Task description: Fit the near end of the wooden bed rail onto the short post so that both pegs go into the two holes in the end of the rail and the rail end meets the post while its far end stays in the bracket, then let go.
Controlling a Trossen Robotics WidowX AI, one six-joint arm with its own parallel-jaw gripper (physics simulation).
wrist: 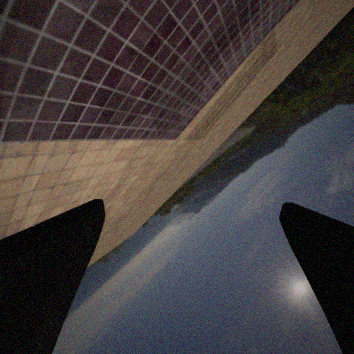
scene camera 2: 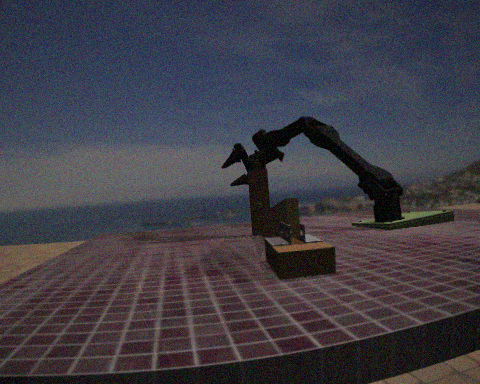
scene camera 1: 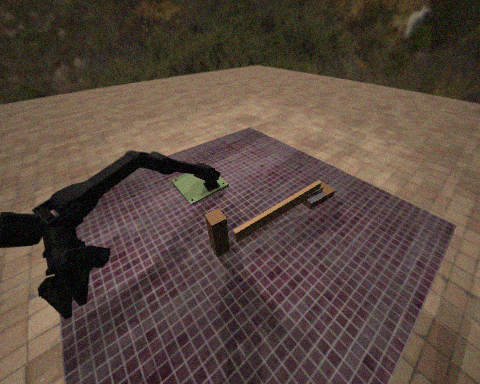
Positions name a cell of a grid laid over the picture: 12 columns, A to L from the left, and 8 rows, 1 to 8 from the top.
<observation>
The gripper (scene camera 1: B7) is open and holds nothing. Further things: a wooden bed rail (scene camera 2: H5) and a short post (scene camera 2: G4).
The wooden bed rail is seen too in scene camera 1 (scene camera 1: G5). The gripper shows as well in the wrist view (wrist: G5) and in scene camera 2 (scene camera 2: F4). The short post is seen too in scene camera 1 (scene camera 1: F5). The wrist view does not show the wooden bed rail: it is out of frame.
</observation>
